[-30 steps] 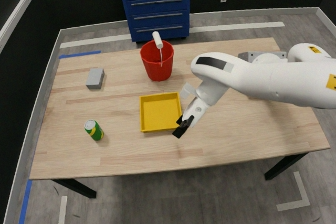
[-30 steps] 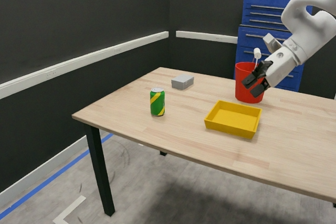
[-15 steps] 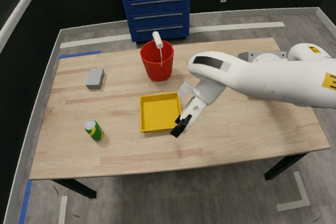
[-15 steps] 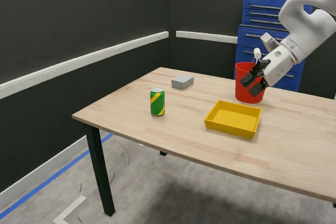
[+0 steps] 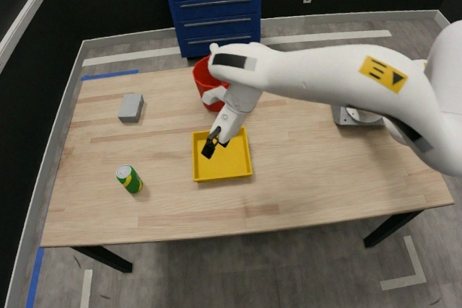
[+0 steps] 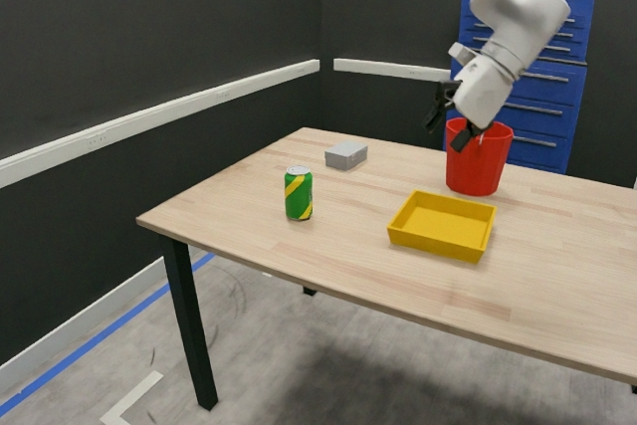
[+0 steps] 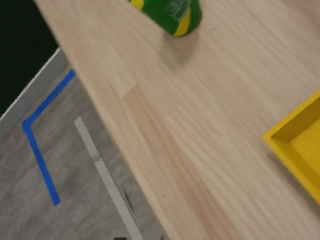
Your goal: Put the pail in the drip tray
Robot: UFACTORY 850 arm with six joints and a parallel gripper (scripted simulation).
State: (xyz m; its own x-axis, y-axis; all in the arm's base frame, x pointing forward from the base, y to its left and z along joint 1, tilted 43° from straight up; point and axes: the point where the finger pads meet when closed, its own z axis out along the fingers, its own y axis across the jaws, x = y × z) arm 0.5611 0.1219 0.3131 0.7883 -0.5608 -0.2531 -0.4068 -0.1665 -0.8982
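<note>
My hand is 430 mm to the left of the grey wire bail, 50 mm above it and 20 mm short of it. Round my hand: yellow drip tray 260 mm below, 120 mm to the right, 10 mm ahead; grey block 420 mm ahead, 370 mm to the right, 250 mm below; red pail 430 mm to the right, 120 mm below, 30 mm ahead.
</note>
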